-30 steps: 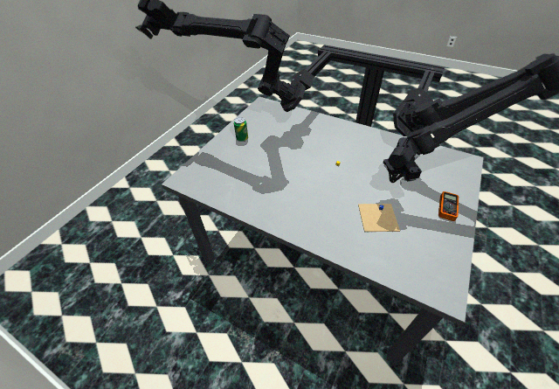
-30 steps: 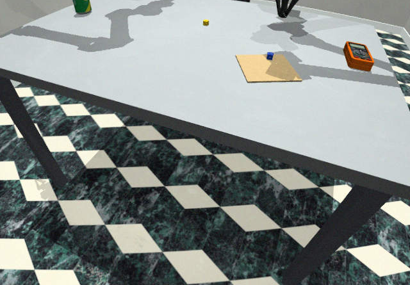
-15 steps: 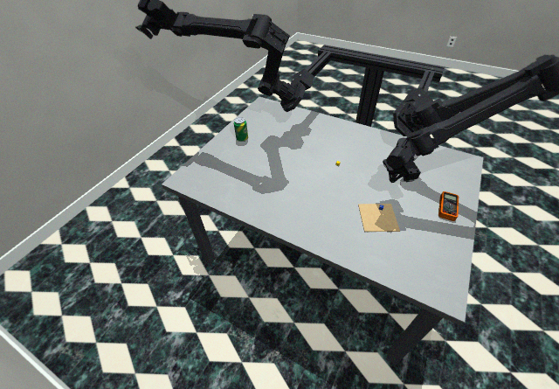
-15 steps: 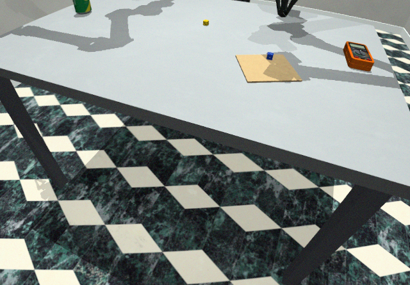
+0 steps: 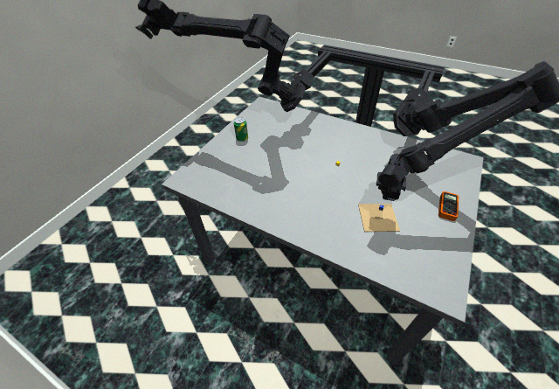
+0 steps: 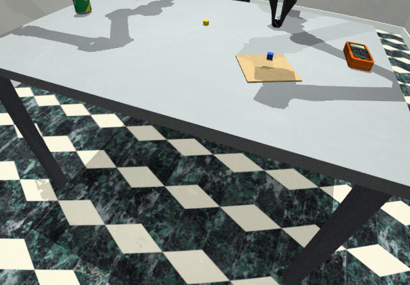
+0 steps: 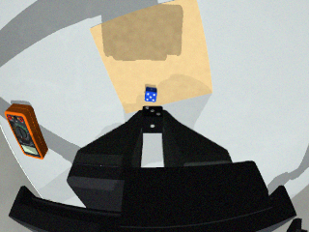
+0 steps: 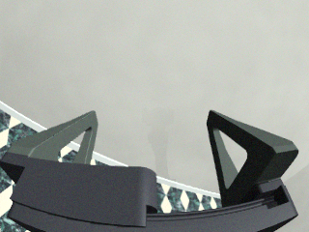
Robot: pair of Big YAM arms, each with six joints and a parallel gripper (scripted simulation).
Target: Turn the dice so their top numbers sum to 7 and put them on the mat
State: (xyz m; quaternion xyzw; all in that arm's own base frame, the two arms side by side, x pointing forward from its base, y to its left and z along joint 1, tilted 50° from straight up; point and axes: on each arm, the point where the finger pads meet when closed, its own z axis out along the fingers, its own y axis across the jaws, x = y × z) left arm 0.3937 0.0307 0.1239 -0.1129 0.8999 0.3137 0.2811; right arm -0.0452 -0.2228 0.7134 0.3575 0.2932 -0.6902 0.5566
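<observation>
Right now my left hand is 11 cm above the tan mat and 2 cm short of it. The rest, counted from my left hand: orange multimeter: 26 cm to the left, 14 cm behind, 10 cm below; then black die: right at my left hand; then blue die: 10 cm below, 3 cm behind.
</observation>
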